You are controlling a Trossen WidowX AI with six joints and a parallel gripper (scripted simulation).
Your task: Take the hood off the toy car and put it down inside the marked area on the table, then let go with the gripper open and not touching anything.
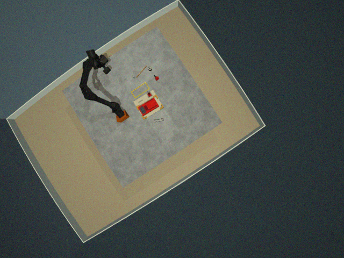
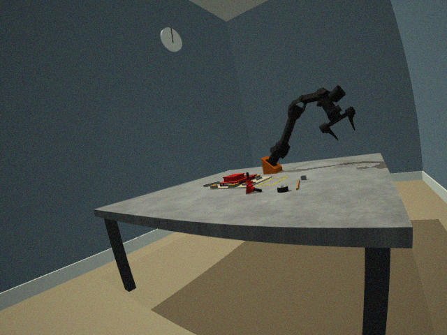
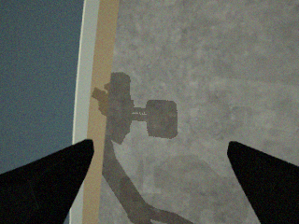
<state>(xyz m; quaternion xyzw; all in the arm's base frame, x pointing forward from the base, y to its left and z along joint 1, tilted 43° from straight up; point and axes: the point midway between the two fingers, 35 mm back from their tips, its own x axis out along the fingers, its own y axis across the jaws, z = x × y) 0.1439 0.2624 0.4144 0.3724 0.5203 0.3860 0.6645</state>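
The wooden stick lies 27 cm ahead of my gripper tip, 18 cm to the right of it and 16 cm below it.
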